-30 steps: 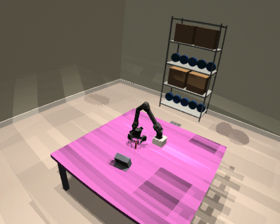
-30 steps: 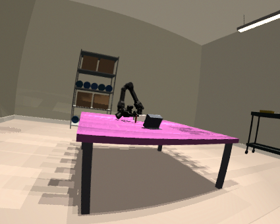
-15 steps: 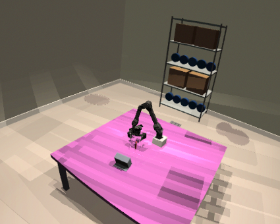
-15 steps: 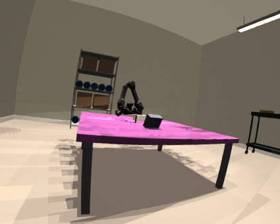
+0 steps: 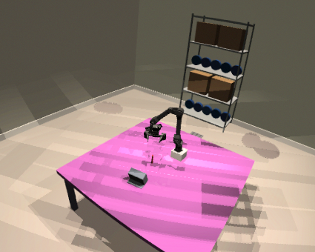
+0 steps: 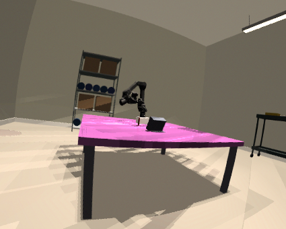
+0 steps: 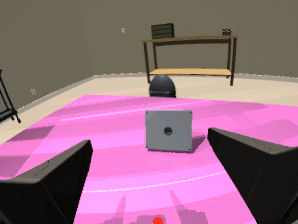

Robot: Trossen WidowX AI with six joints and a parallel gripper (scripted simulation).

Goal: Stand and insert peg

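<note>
Now: gripper tip 160 mm above the red peg and 10 mm past it. Also, from my gripper tip: dark panel block: 240 mm ahead, 170 mm below, 90 mm to the left.
</note>
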